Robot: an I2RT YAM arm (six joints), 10 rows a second.
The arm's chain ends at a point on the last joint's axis. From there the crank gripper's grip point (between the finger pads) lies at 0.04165 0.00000 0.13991 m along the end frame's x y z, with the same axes.
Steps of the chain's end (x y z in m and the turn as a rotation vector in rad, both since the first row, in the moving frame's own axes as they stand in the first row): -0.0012, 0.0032, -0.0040, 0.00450, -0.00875, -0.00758; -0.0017, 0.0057, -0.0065, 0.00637, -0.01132, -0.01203; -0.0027, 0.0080, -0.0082, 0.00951, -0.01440, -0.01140; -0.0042, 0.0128, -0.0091, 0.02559, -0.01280, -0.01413; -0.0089, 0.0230, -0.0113, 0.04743, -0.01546, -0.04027; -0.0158, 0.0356, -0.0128, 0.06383, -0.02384, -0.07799; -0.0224, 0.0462, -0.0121, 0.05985, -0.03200, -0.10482
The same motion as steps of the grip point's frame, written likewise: -0.0024, 0.0023, -0.0036, 0.00450, -0.00875, -0.00758; -0.0033, 0.0043, -0.0060, 0.00637, -0.01132, -0.01203; -0.0047, 0.0062, -0.0076, 0.00951, -0.01440, -0.01140; -0.0060, 0.0086, -0.0086, 0.02559, -0.01280, -0.01413; -0.0112, 0.0147, -0.0109, 0.04743, -0.01546, -0.04027; -0.0196, 0.0235, -0.0122, 0.06383, -0.02384, -0.07799; -0.0276, 0.0337, -0.0112, 0.05985, -0.03200, -0.10482
